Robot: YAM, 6 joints.
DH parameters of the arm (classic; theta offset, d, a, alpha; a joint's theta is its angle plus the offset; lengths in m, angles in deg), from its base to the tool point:
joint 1: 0 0.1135 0.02 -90
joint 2: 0 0 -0.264 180
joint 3: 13.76 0 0.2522 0
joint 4: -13.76 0 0.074 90
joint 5: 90 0 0 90
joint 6: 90 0.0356 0 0
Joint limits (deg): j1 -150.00..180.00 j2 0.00..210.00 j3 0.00..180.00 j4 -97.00..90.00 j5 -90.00..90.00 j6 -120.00..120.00
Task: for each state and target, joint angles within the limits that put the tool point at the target. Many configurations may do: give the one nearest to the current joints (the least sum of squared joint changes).
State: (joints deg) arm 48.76 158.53 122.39 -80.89 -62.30 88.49
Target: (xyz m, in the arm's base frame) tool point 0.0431 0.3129 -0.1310
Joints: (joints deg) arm 76.48 177.74 101.41 -83.75 -61.28 88.49
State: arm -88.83 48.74 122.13 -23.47 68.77 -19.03
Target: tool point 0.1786 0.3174 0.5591
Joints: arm -124.25 35.04 147.11 -10.00 60.49 -19.03
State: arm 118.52 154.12 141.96 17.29 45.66 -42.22
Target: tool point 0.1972 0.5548 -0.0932
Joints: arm 72.69 186.68 142.28 16.35 40.68 -42.22
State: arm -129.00 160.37 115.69 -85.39 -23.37 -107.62
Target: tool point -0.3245 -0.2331 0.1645
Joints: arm -146.20 134.81 110.91 -97.00 -21.68 -107.62
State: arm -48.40 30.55 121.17 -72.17 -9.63 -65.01
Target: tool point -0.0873 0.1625 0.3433
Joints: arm -59.68 0.10 87.26 -96.83 -10.83 -65.01
